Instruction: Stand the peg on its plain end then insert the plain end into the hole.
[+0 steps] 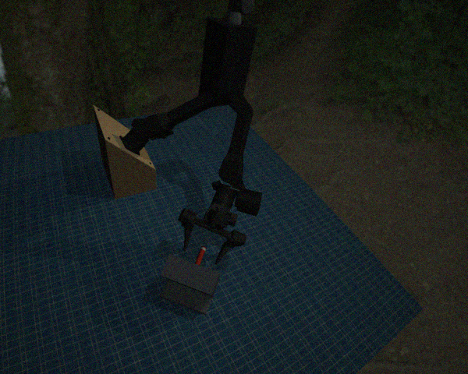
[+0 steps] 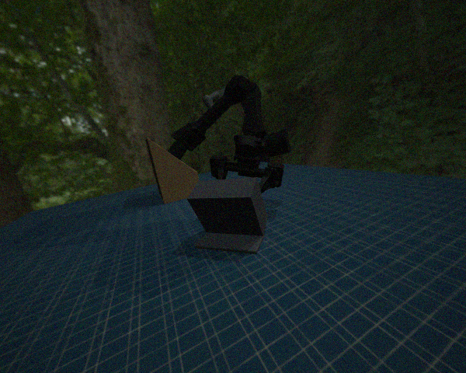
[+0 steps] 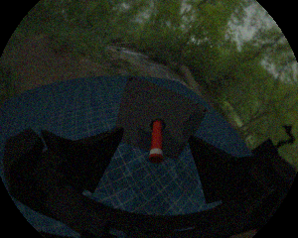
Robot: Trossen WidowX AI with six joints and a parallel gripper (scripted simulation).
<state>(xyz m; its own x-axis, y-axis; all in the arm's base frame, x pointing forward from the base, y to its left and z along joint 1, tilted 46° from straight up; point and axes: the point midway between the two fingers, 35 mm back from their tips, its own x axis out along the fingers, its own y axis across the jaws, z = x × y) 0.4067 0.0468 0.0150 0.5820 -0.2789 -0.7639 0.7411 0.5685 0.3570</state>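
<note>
My gripper tip is 10 mm to the right of the red peg and 10 mm past it. Round my gripper tip: dark grey sloped panel: 40 mm to the right, 30 mm ahead, 20 mm below.
</note>
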